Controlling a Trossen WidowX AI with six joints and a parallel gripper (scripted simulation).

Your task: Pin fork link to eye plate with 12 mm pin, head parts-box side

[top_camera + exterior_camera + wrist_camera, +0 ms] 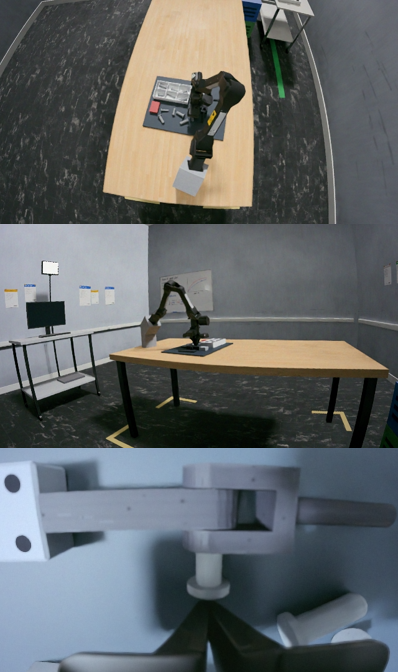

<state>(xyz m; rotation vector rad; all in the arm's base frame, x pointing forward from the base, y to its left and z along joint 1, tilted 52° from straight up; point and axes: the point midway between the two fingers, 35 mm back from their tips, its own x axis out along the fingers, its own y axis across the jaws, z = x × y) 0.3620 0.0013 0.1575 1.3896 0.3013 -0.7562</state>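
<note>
The eye plate is 50 mm to the right of my hand and 30 mm below it. From my hand the other things lie so: long dark bar 10 mm behind, 130 mm to the right, 30 mm below; then pin 60 mm behind, 30 mm to the left, 30 mm below; then dark mat 20 mm ahead, 40 mm to the left, 40 mm below.
</note>
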